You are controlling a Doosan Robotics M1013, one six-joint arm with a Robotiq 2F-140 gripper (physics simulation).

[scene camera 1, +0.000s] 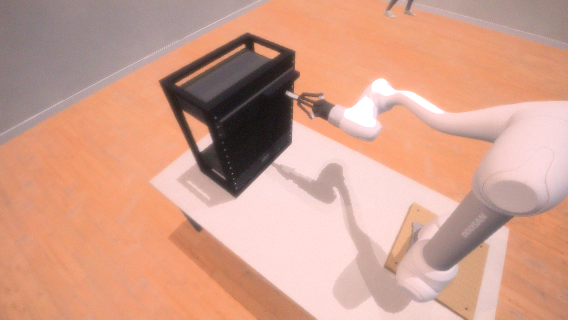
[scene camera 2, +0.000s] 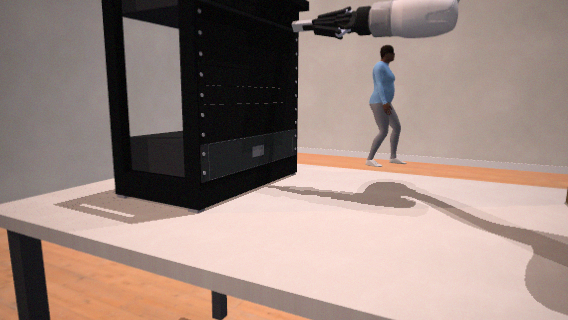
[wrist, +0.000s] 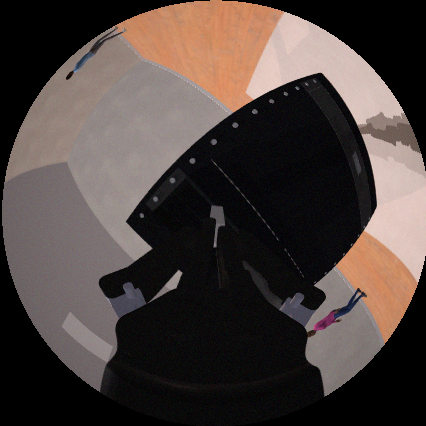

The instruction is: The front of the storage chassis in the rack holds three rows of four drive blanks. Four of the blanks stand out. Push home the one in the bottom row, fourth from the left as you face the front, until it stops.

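Places are measured from the arm's base along level axes (x back, y right, z up), in metres.
Where they show: gripper, fingertip midpoint: [scene camera 1: 287, 93] [scene camera 2: 293, 26] [wrist: 215, 214].
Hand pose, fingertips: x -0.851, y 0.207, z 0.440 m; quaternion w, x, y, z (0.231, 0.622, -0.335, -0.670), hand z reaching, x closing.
Each offset is from my fingertips to the centre of the thing. "spot": to the spot under its first point. Level surfaces: height alone.
The black rack [scene camera 1: 227, 165] [scene camera 2: 190, 125] [wrist: 280, 165] stands on the table, its front facing the arm. The storage chassis sits high in its front and is very dark; single drive blanks, and which of them stand out, cannot be told apart. My gripper [scene camera 1: 290, 94] [scene camera 2: 296, 26] [wrist: 215, 214] is shut and empty, its light fingertips at the upper front of the rack, near the right-hand post in scene camera 1. Whether the tips touch a blank cannot be told. In the wrist view the fingers and gripper body hide part of the chassis front.
The rack stands on a white table @(dz -0.474 m) [scene camera 1: 320, 260] [scene camera 2: 280, 250]. A dark grey panel with a small light label @(spot: dx -0.061, dy -0.146, dz -0.357 m) [scene camera 2: 257, 150] [wrist: 356, 162] fills the bottom of the rack front. A ledge @(spot: dx -0.046, dy -0.157, dz +0.069 m) [scene camera 1: 260, 97] juts out above the chassis. A person [scene camera 2: 383, 100] stands behind the table.
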